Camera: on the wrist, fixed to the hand. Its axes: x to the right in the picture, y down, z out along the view.
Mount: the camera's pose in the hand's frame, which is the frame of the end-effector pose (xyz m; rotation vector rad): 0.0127 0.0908 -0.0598 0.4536 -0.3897 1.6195
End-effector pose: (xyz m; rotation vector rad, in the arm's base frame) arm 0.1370 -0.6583 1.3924 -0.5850 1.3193 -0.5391
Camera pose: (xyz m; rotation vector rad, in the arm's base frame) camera 0.0834 -0.6047 1.3134 0.7622 0.8688 0.6006
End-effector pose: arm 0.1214 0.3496 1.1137 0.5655 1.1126 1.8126
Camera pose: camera 0.0290 0.3169 1.1625 -1.9222 -0.5557 -1.8788
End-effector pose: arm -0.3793 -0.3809 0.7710 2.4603 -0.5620 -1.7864
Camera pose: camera -0.3441 -0.4798 0.8019 0.8039 -2.2049 -1.2546
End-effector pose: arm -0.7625 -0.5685 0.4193 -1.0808 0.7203 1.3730
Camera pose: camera -0.8387 -0.6288 0.3688 0.4031 1.6146 2.4092
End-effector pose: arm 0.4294 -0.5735 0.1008 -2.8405 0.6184 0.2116
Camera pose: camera 0.4078 -0.6738 0.1389 -1.2082 2.2369 0.6844
